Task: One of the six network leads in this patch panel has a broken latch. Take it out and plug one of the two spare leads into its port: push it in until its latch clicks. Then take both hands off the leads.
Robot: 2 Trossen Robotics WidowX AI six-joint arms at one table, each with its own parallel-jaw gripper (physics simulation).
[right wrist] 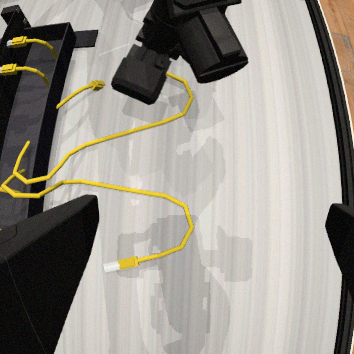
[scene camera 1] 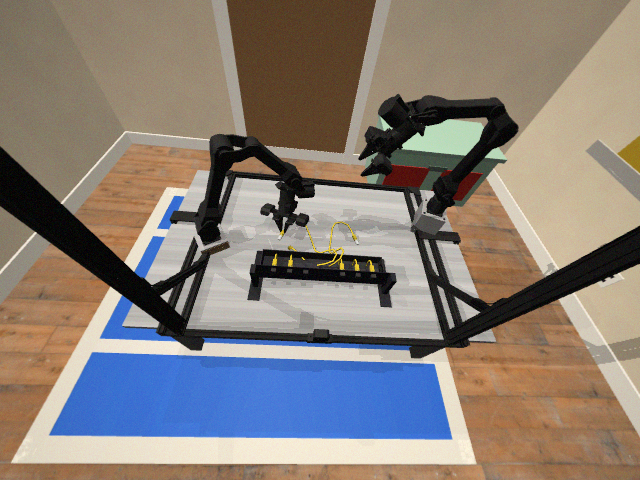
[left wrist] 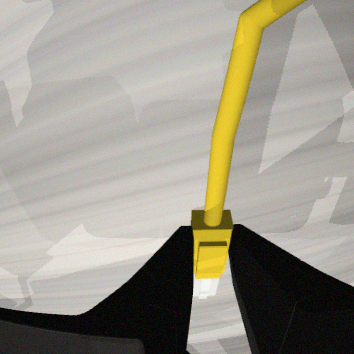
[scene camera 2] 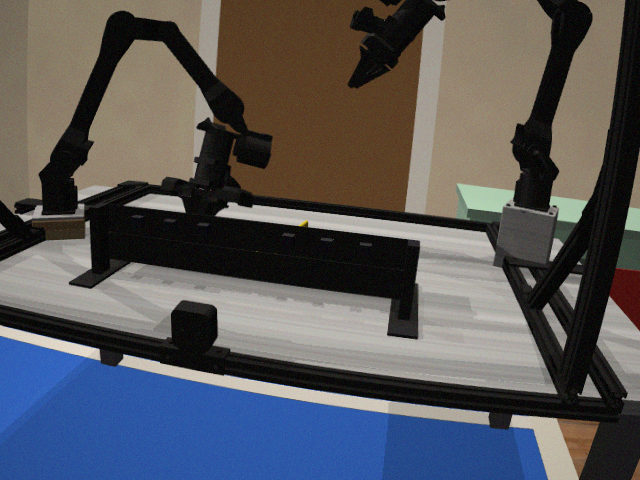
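Where they show: left gripper, between the fingertips: (right wrist: 144, 66) (scene camera 1: 282, 232) (left wrist: 209, 236); right gripper, between the fingertips: (right wrist: 219, 212) (scene camera 1: 360, 167) (scene camera 2: 351, 87); left arm's base, origin of its link: (scene camera 1: 210, 236) (scene camera 2: 59, 210); right arm's base, origin of its link: (scene camera 1: 434, 209) (scene camera 2: 532, 206).
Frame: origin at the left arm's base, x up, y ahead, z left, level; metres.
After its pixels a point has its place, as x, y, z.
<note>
The black patch panel (scene camera 1: 320, 276) @(0.011, 0.274, -0.349) (scene camera 2: 242, 263) @(0.000, 0.278, -0.352) stands mid-table. Two yellow leads (scene camera 1: 274, 261) @(0.051, 0.152, -0.241) (scene camera 1: 290, 262) @(0.051, 0.197, -0.270) sit at its left and three (scene camera 1: 341, 265) @(0.051, 0.346, -0.364) (scene camera 1: 356, 266) @(0.051, 0.390, -0.392) (scene camera 1: 371, 266) @(0.051, 0.437, -0.418) at its right; the third port from the left has no plug. A loose lead (scene camera 1: 291, 248) @(-0.025, 0.252, -0.176) (right wrist: 96, 85) @(-0.031, 0.258, -0.164) has its end behind the panel. My left gripper (scene camera 1: 282, 230) @(-0.038, 0.262, -0.081) (left wrist: 209, 236) @(-0.038, 0.262, -0.081) is shut on one spare lead's yellow plug, clear tip pointing away from the cable. The other spare lead's plug (scene camera 1: 355, 239) @(-0.035, 0.512, -0.255) (right wrist: 128, 262) @(-0.031, 0.518, -0.242) lies on the table. My right gripper (scene camera 1: 363, 165) @(0.258, 0.525, -0.156) (right wrist: 219, 212) @(0.258, 0.525, -0.156) is open, high above the table.
The spare leads' cables cross behind the panel. The black table frame (scene camera 1: 320, 339) (scene camera 2: 361, 384) @(-0.048, 0.336, -0.626) runs around the tabletop, with a small black camera block (scene camera 2: 193, 325) @(-0.006, 0.173, -0.526) on its front bar. Slanted posts rise at both front corners. A green cabinet (scene camera 1: 444, 139) stands behind the right arm.
</note>
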